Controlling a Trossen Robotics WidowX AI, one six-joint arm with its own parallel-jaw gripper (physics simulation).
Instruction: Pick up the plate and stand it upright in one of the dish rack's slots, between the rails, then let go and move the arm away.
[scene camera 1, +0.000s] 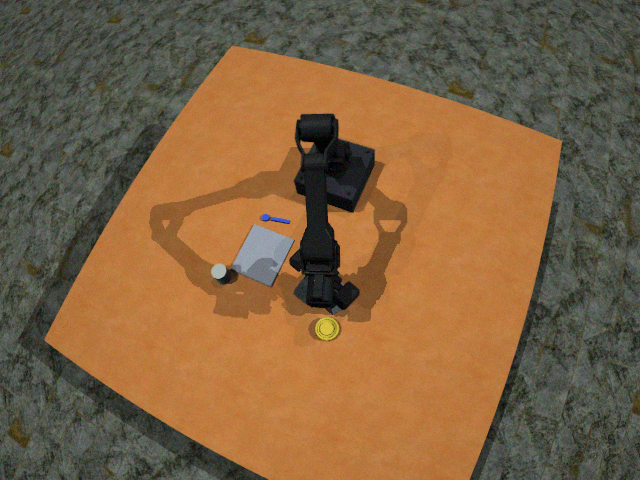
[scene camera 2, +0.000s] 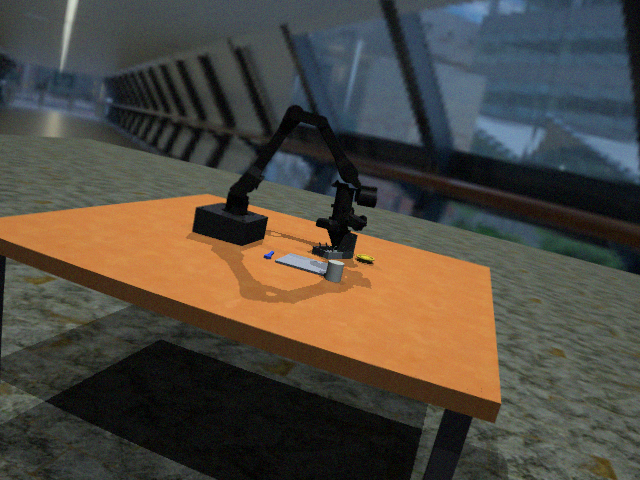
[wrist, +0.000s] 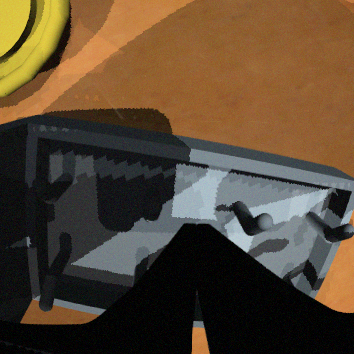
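Observation:
The yellow plate (scene camera 1: 327, 329) (scene camera 2: 366, 258) (wrist: 24, 42) lies flat on the orange table, just beyond the dish rack. The grey dish rack (scene camera 2: 321, 250) (wrist: 246, 159) has short pegs; in the top view it is almost wholly hidden under the arm. My gripper (scene camera 1: 325, 297) (scene camera 2: 337, 244) (wrist: 194, 235) is shut with nothing between the fingers. Its tips point down, low over the rack's inside, a short way from the plate and not touching it.
A flat grey mat (scene camera 1: 263, 254) (scene camera 2: 301, 262) lies left of the rack. A white cup (scene camera 1: 219, 271) (scene camera 2: 334, 270) stands at the mat's corner. A blue spoon (scene camera 1: 275, 219) (scene camera 2: 270, 254) lies near the arm's base (scene camera 1: 347, 176) (scene camera 2: 229, 224).

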